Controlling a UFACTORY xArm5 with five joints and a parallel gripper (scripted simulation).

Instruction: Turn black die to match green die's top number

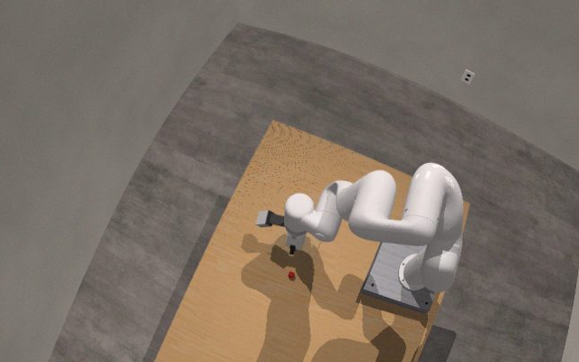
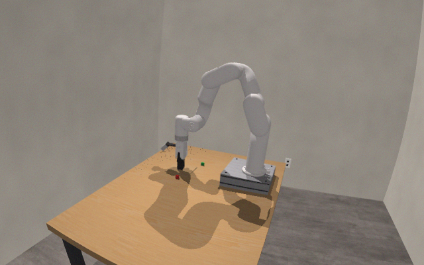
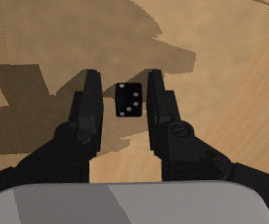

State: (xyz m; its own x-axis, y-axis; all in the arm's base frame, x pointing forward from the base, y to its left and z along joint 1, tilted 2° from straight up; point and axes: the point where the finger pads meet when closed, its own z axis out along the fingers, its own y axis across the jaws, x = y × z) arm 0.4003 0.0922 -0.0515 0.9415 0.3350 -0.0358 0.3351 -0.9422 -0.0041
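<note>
Right now the black die is 1 cm below my hand. The rest, counted from my hand: tan mat (2 cm below); then red die (5 cm behind, 10 cm to the left, 2 cm below); then green die (7 cm behind, 13 cm to the right, 2 cm below).
</note>
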